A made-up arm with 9 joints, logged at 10 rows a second.
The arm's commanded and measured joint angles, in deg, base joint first. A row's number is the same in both.
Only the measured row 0 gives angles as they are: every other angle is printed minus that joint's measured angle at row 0.
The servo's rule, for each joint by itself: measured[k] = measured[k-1] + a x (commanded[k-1-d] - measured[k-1]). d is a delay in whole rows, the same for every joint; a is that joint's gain. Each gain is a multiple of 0.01, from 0.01 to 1. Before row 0 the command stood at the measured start. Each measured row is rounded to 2 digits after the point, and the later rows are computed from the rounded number. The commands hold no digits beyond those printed.
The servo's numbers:
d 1
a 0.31 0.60 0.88 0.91 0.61 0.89 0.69 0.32 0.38
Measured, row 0:
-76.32 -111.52 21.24 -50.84 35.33 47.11 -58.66 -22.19 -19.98
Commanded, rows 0 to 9:
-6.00 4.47 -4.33 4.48 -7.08 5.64 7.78 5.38 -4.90
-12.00 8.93 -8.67 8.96 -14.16 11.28 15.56 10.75 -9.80
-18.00 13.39 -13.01 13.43 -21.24 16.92 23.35 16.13 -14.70
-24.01 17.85 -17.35 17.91 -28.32 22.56 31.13 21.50 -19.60
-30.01 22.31 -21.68 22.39 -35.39 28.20 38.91 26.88 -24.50
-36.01 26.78 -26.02 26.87 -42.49 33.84 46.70 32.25 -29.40
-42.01 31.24 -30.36 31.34 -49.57 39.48 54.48 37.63 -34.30
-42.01 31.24 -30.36 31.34 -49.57 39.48 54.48 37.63 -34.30
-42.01 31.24 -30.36 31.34 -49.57 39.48 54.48 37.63 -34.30
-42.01 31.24 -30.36 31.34 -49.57 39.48 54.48 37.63 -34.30
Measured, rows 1 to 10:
0.00 0.00 0.00 0.00 0.00 0.00 0.00 0.00 0.00
-1.86 2.68 -3.81 4.08 -4.32 5.02 5.37 1.72 -1.86
-5.00 6.43 -8.09 8.52 -10.32 10.59 12.40 4.61 -4.88
-9.03 10.61 -12.42 12.99 -16.98 16.22 19.96 8.30 -8.61
-13.67 14.95 -16.76 17.47 -23.90 21.86 27.67 12.52 -12.79
-18.74 19.37 -21.09 21.95 -30.91 27.50 35.43 17.12 -17.24
-24.09 23.82 -25.43 26.43 -37.97 33.14 43.21 21.96 -21.86
-29.65 28.27 -29.77 30.90 -45.05 38.78 50.99 26.97 -26.59
-33.48 30.05 -30.29 31.30 -47.81 39.40 53.40 30.38 -29.52
-36.12 30.76 -30.35 31.34 -48.88 39.47 54.15 32.70 -31.34

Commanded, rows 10 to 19:
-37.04 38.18 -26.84 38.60 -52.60 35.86 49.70 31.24 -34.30
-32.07 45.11 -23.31 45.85 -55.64 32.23 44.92 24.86 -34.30
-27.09 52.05 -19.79 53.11 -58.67 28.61 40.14 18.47 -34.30
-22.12 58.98 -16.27 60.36 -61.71 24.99 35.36 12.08 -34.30
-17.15 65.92 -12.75 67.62 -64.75 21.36 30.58 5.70 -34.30
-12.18 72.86 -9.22 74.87 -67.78 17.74 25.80 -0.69 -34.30
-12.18 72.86 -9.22 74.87 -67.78 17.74 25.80 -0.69 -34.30
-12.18 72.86 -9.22 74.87 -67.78 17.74 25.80 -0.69 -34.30
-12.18 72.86 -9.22 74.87 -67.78 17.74 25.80 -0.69 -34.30
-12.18 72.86 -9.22 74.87 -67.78 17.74 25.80 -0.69 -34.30
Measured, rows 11 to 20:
-37.95 31.05 -30.36 31.34 -49.30 39.48 54.38 34.28 -32.46
-37.67 35.33 -27.26 37.95 -51.31 36.26 51.15 33.31 -33.16
-35.93 41.20 -23.78 45.14 -53.95 32.67 46.85 30.61 -33.59
-33.19 47.71 -20.27 52.39 -56.83 29.06 42.22 26.73 -33.86
-29.76 54.47 -16.75 59.64 -59.81 25.44 37.49 22.04 -34.03
-25.85 61.34 -13.23 66.90 -62.82 21.81 32.72 16.81 -34.13
-21.61 68.25 -9.70 74.15 -65.85 18.19 27.95 11.21 -34.19
-18.69 71.02 -9.28 74.81 -67.03 17.79 26.47 7.40 -34.23
-16.67 72.12 -9.23 74.86 -67.49 17.75 26.01 4.81 -34.26
-15.28 72.56 -9.22 74.87 -67.67 17.74 25.87 3.05 -34.28

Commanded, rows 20 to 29:
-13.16 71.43 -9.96 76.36 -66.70 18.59 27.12 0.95 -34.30
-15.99 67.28 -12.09 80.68 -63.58 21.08 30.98 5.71 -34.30
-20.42 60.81 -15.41 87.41 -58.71 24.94 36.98 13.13 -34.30
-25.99 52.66 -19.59 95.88 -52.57 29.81 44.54 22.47 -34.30
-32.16 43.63 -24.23 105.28 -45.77 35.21 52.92 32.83 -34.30
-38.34 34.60 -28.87 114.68 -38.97 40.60 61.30 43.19 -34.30
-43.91 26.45 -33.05 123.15 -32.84 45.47 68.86 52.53 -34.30
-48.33 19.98 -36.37 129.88 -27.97 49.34 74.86 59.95 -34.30
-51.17 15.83 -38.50 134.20 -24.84 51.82 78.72 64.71 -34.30
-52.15 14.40 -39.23 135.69 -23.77 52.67 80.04 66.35 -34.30
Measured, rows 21 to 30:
-14.32 72.74 -9.22 74.87 -67.74 17.74 25.82 1.85 -34.29
-13.96 71.95 -9.87 76.23 -67.11 18.50 26.72 1.56 -34.29
-14.59 69.15 -11.82 80.28 -64.96 20.80 29.66 2.89 -34.29
-16.40 64.15 -14.98 86.77 -61.15 24.48 34.71 6.17 -34.29
-19.37 57.26 -19.04 95.06 -55.92 29.22 41.49 11.39 -34.29
-23.33 49.08 -23.61 104.36 -49.73 34.55 49.38 18.25 -34.29
-27.98 40.39 -28.24 113.75 -43.17 39.93 57.60 26.23 -34.29
-32.92 32.03 -32.47 122.30 -36.87 44.86 65.37 34.65 -34.29
-37.70 24.80 -35.90 129.20 -31.44 48.85 71.92 42.75 -34.29
-41.88 19.42 -38.19 133.75 -27.41 51.49 76.61 49.78 -34.29

